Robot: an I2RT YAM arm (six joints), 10 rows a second.
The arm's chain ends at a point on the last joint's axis. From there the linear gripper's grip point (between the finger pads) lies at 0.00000 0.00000 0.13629 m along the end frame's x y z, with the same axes.
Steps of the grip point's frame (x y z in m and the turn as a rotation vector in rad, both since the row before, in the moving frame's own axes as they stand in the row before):
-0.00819 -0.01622 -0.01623 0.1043 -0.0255 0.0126
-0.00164 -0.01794 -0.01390 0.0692 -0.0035 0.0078
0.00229 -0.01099 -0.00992 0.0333 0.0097 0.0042
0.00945 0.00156 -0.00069 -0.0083 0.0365 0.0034
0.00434 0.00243 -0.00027 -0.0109 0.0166 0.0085
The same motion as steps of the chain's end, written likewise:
-0.00481 -0.00201 -0.01545 0.1043 -0.0255 0.0126
-0.00120 -0.00851 -0.01357 0.0692 -0.0035 0.0078
0.00096 -0.00646 -0.00984 0.0333 0.0097 0.0042
0.00448 0.00042 -0.00059 -0.0083 0.0365 0.0034
0.00208 0.00093 -0.00024 -0.0109 0.0166 0.0085

